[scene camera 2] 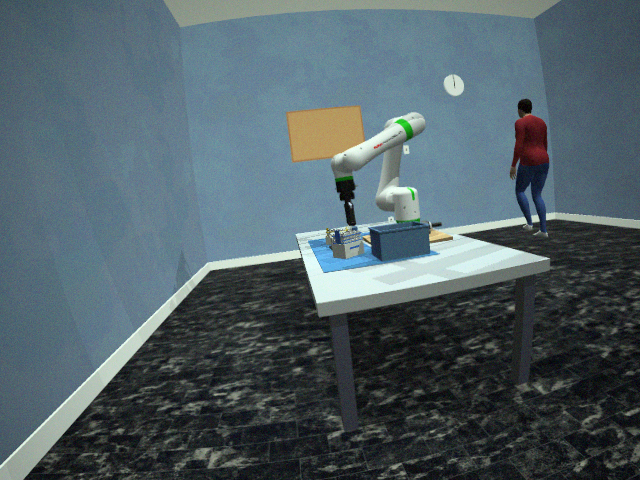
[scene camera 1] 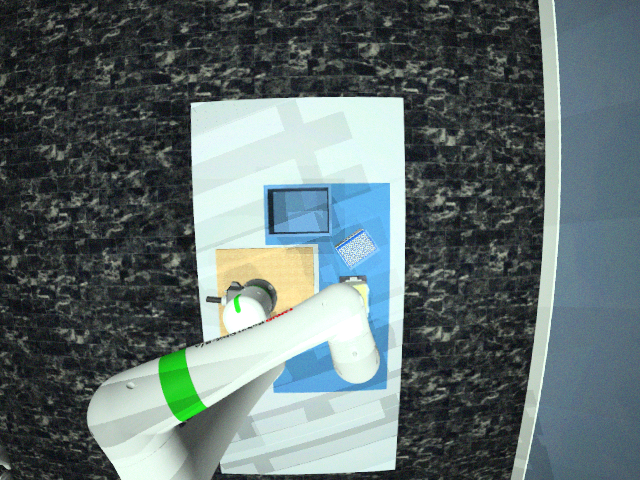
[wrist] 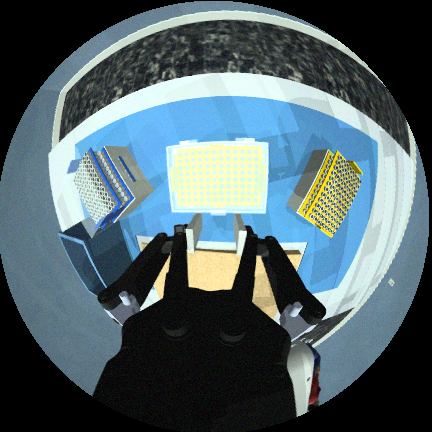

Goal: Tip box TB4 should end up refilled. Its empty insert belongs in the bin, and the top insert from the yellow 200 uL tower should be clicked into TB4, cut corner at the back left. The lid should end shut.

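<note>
Tip box TB4 [wrist: 217,177] [scene camera 1: 363,295] stands on the blue mat; its lid looks shut, with a pale yellow insert showing through the translucent top. The arm covers part of it in scene camera 1. The cut corner cannot be made out. The yellow tower [wrist: 331,192] stands to the right of the box in the wrist view, with a yellow perforated insert on top. My gripper [wrist: 217,219] [scene camera 2: 351,223] is open, with its fingers part-way apart and nothing between them, above the near, clasp side of the box. The bin [scene camera 1: 298,187] [scene camera 2: 400,243] is dark blue; an empty insert cannot be made out in it.
A blue tower [scene camera 1: 356,250] [scene camera 2: 348,249] [wrist: 100,190] stands between TB4 and the bin. A wooden board [scene camera 1: 289,263] [wrist: 212,267] lies beside the blue mat [scene camera 1: 364,204] and carries the arm's base. A person [scene camera 2: 531,142] stands beyond the table [scene camera 2: 439,290].
</note>
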